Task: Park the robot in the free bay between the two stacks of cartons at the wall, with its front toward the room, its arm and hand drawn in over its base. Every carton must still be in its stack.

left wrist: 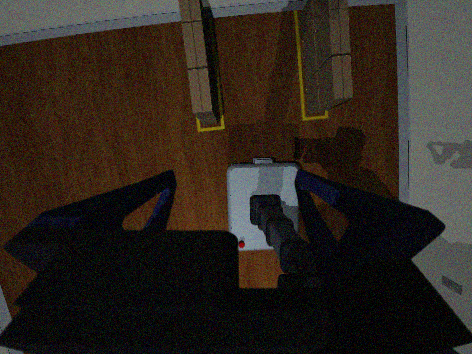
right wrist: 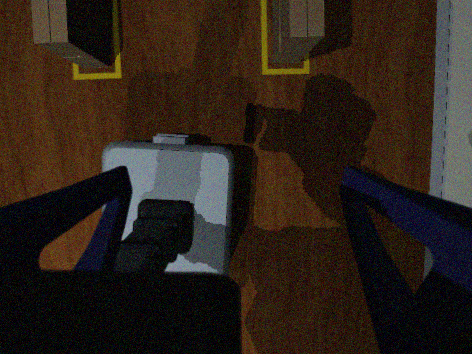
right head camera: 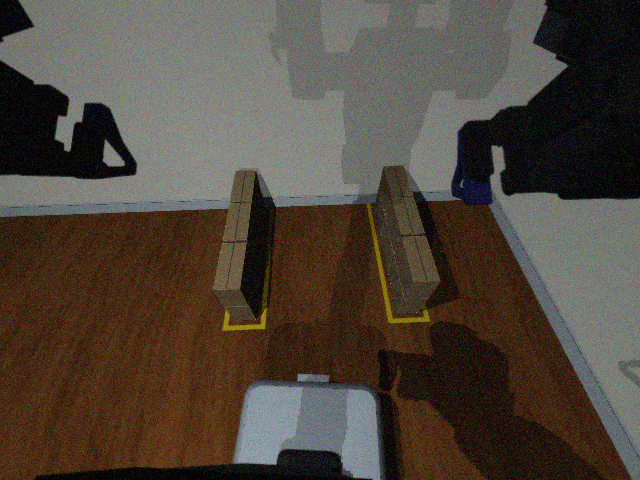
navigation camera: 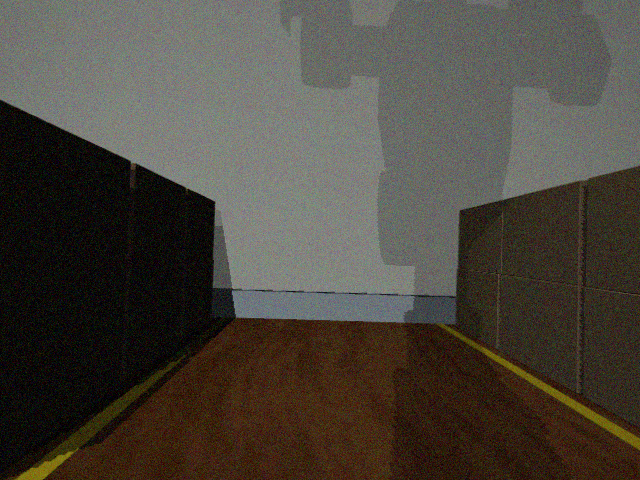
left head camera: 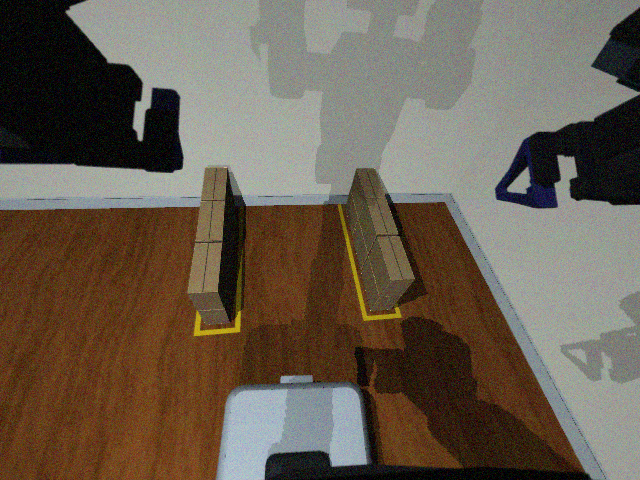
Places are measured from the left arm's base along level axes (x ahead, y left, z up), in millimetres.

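Pixels of known places: left gripper, fingertip midpoint: [left wrist: 235, 176] [right head camera: 94, 168] [left head camera: 131, 160]; right gripper, fingertip midpoint: [right wrist: 235, 178] [right head camera: 499, 188] [left head camera: 534, 193].
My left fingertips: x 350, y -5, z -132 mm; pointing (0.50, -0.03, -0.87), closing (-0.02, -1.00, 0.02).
Behind a point stands the place of what it marks.
The left carton stack [left head camera: 209, 222] [right head camera: 236, 222] [left wrist: 197, 85] [right wrist: 50, 20] [navigation camera: 170, 268] and the right carton stack [left head camera: 382, 211] {y -682, x 1135, z -1050 mm} [right head camera: 408, 217] {y -674, x 1087, z -1051 mm} [left wrist: 341, 75] [right wrist: 306, 20] [navigation camera: 537, 248] {y -614, x 1092, z -1167 mm} stand upright in rows out from the wall. The bay floor [left head camera: 284, 258] {y -163, x 1049, z -1410 mm} [right head camera: 310, 258] {y -162, x 1048, z -1410 mm} [navigation camera: 310, 392] {y -180, x 910, z -1410 mm} lies between them. The white base [left head camera: 253, 423] {y -71, x 193, z -1150 mm} [right head camera: 268, 423] {y -73, x 176, z -1150 mm} [left wrist: 242, 200] {y -69, x 69, z -1150 mm} [right wrist: 215, 170] {y -412, x 231, z -1150 mm} is just outside the bay mouth, its front toward the wall. My left gripper [left wrist: 235, 176] {y -5, x 350, z -132 mm} and right gripper [right wrist: 235, 170] {y -452, x 337, z -135 mm} are open and empty. Both arms reach forward, high at either side in the head views.
Yellow floor outlines [left head camera: 217, 332] [right head camera: 408, 319] [left wrist: 211, 129] [right wrist: 286, 71] edge the stacks. The back wall [left head camera: 289, 155] {y -174, x 1499, z -1002 mm} [navigation camera: 310, 232] {y -119, x 1494, z -1133 mm} closes the bay's far end. A side wall [left head camera: 542, 289] {y -1448, x 705, z -1104 mm} [right head camera: 578, 279] {y -1440, x 804, z -1133 mm} stands at the right. The robot's shadow falls across the floor and wall.
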